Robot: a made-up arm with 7 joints.
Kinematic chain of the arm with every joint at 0, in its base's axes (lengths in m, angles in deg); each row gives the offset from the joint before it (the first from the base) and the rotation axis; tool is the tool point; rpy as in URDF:
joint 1: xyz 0 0 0.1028 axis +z
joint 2: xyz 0 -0.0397 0.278 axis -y
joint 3: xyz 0 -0.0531 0.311 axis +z
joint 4: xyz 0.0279 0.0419 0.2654 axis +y
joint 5: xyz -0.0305 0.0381 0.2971 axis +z
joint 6: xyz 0 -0.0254 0.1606 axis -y
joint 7: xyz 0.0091 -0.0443 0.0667 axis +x
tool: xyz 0 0 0 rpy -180 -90 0
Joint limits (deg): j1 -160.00..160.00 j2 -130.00..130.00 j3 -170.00..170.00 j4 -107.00..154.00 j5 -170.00..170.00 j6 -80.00..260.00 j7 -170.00..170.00
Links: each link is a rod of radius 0.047 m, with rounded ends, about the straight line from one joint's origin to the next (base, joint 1, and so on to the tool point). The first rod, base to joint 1, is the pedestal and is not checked.
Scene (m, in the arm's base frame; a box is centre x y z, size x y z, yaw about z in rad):
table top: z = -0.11
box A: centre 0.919 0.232 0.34 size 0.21 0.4 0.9 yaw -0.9
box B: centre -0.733 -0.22 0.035 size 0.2 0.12 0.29 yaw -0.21
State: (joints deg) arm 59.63 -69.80 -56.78 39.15 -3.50 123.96 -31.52
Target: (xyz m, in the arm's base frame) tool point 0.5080 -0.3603 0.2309
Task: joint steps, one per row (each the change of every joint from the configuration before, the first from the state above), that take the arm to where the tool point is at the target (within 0.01 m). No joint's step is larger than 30 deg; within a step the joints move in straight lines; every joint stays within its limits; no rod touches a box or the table.
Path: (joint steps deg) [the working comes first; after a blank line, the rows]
Joints at the target: 11.92 -82.59 -60.79 123.88 12.87 129.94 -31.52
Straight joint move there: touches box A.

1: 7.54 -7.72 -4.36 14.49 29.61 2.31 14.34
2: 7.54 -7.71 -4.37 14.49 29.60 2.31 14.34
3: 7.54 -7.72 -4.36 14.49 29.61 2.31 14.34
4: 7.54 -7.72 -4.36 14.49 29.60 2.31 14.34
5: 7.54 -7.72 -4.37 14.49 29.61 2.31 14.34
6: -17.08 5.16 3.57 2.46 -26.33 -1.12 -14.34
7: -17.08 5.16 3.56 2.46 -26.34 -1.11 -14.34
8: -17.09 5.16 3.56 2.45 -26.33 -1.11 -14.34
9: -17.08 5.16 3.56 2.46 -26.33 -1.11 -14.34
10: -17.08 5.16 3.56 2.45 -26.33 -1.12 -14.34

